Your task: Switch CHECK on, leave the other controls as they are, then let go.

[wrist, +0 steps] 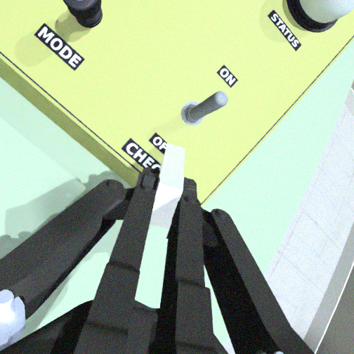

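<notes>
The CHECK toggle switch (206, 107) is a grey metal lever on a yellow-green panel (125, 85). Its tip leans towards the ON label (227, 76), up and to the right, away from the OFF label (158, 141). The CHECK label (140, 154) and the OFF label are partly covered by the fingertips. My gripper (170, 161) is shut and empty, its pale fingertip pads together. The tips are below and to the left of the lever in the view, with a visible gap between them and the lever.
The black MODE knob (87, 11) is at the upper left, with its MODE label (59, 47) below it. The white STATUS dome (325, 7) in a black ring is at the upper right. The panel's edges run diagonally, and a pale tiled surface (310, 235) lies at the right.
</notes>
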